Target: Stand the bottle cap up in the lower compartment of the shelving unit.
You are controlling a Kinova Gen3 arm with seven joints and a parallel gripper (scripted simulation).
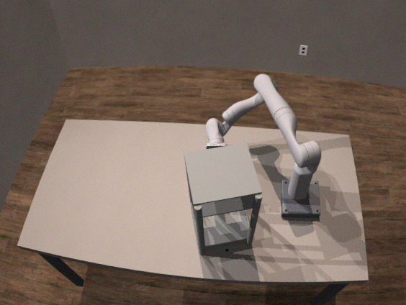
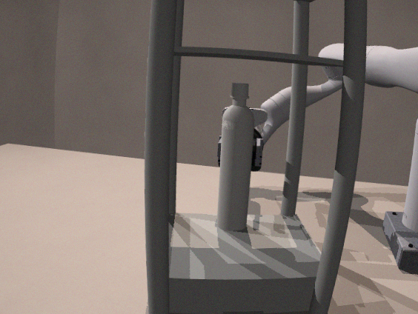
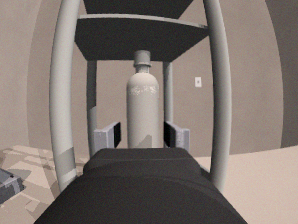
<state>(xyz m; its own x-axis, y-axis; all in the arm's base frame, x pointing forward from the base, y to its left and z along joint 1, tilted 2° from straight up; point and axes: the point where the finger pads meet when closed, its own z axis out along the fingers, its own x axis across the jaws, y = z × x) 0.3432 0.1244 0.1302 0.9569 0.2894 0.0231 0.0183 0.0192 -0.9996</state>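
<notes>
My hand is 11 cm to the right of the shelving unit, 5 cm below it and 4 cm past it.
</notes>
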